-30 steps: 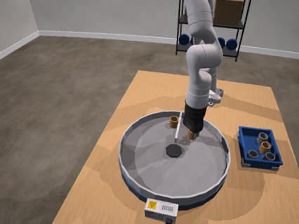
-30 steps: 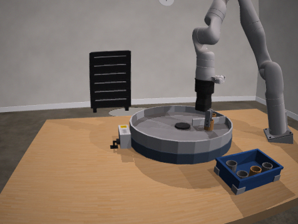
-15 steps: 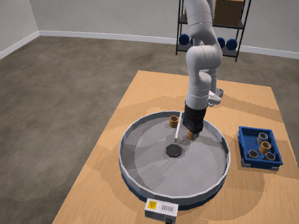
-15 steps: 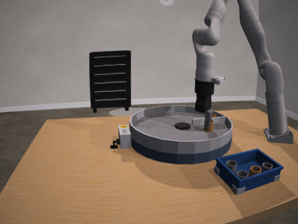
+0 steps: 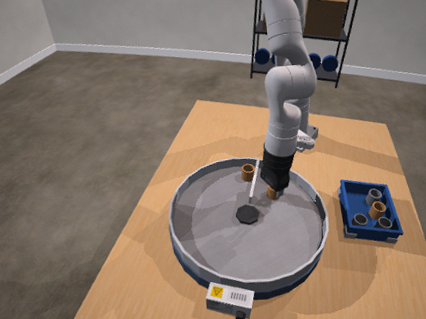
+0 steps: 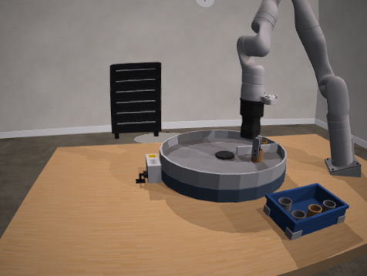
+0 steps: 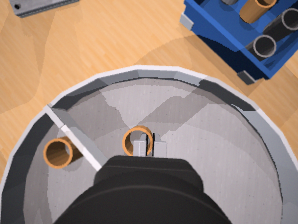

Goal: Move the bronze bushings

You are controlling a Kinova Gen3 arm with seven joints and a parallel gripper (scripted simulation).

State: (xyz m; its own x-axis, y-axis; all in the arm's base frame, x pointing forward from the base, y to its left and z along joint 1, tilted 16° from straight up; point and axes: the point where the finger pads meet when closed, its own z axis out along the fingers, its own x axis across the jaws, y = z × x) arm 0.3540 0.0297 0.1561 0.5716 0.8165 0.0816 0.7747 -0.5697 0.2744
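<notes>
Right now the blue crate is 260 mm to the left of my hand, 80 mm behind it and 70 mm below it. The rest, counted from my hand: grey turntable disc (90 mm ahead, 60 mm to the right, 40 mm below).
</notes>
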